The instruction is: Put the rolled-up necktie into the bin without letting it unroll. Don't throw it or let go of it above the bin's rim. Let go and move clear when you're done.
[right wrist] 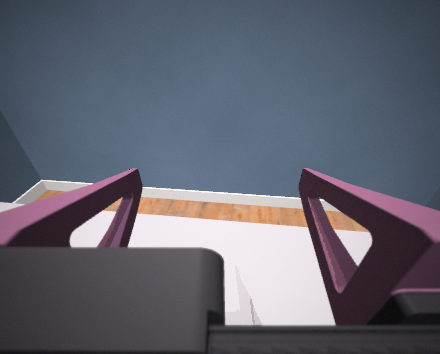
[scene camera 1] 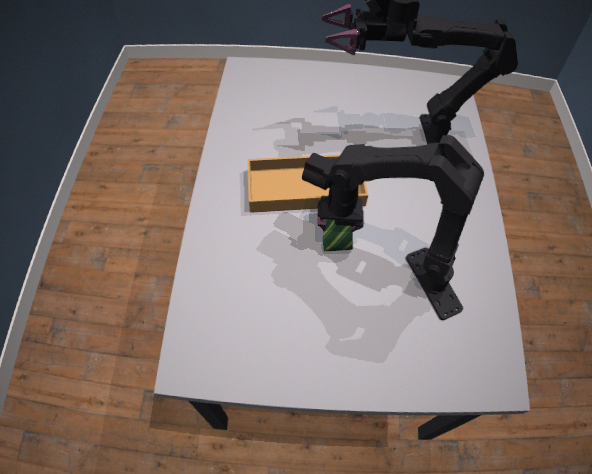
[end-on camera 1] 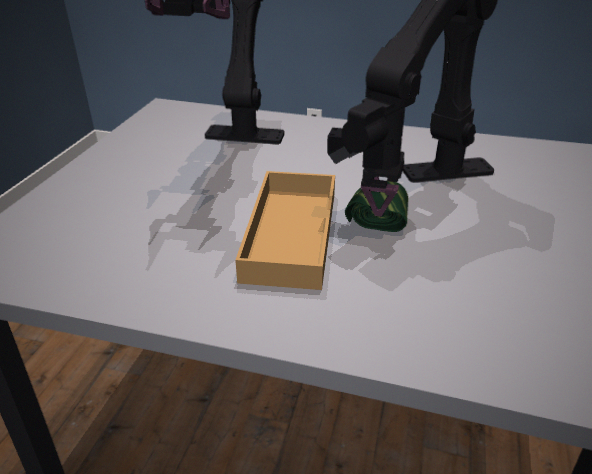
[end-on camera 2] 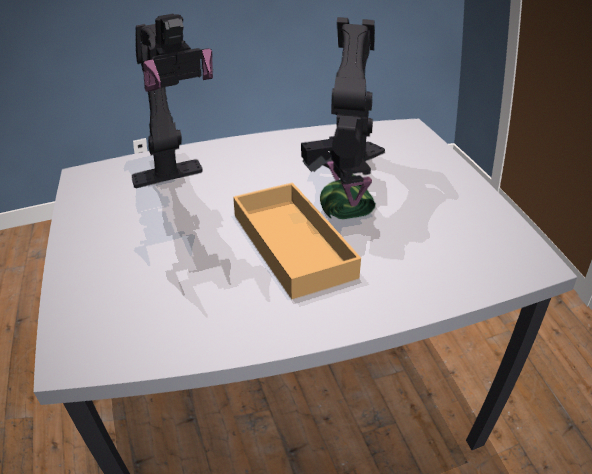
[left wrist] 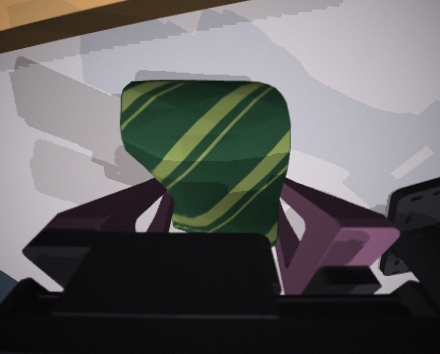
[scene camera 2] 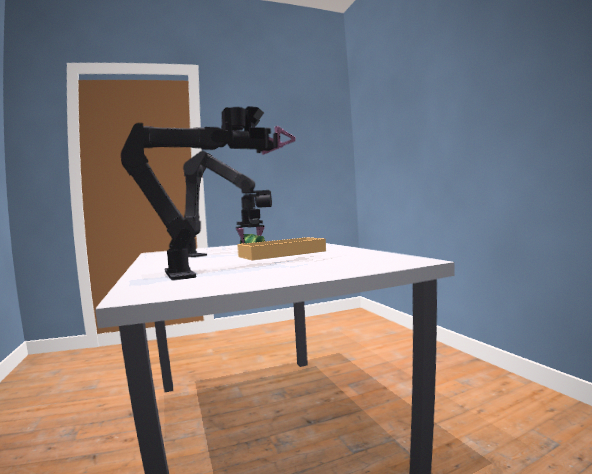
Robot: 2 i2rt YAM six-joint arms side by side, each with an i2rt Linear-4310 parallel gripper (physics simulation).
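A green necktie with yellow stripes (scene camera 1: 338,237) (scene camera 2: 254,239) (end-on camera 1: 371,220) (end-on camera 2: 334,201) (left wrist: 210,135) is rolled up and stands at or very near the table top, beside the bin's long wall. My left gripper (scene camera 1: 339,225) (end-on camera 1: 380,212) (left wrist: 220,176) points down with one finger pressed against each side of the roll; the roll is narrowed between them. The orange open bin (scene camera 1: 280,205) (scene camera 2: 290,249) (end-on camera 1: 280,273) (end-on camera 2: 325,278) is empty. My right gripper (scene camera 1: 325,29) (end-on camera 2: 180,80) (right wrist: 220,177) is open and empty, high above the table. Whether the roll touches the table is hard to tell.
The white table (scene camera 1: 280,360) (end-on camera 1: 165,310) (end-on camera 2: 165,345) carries both arm bases. The bin's near long wall (left wrist: 100,21) crosses the top left of the left wrist view, close to the roll. The right arm reaches out high, on the bin's other side.
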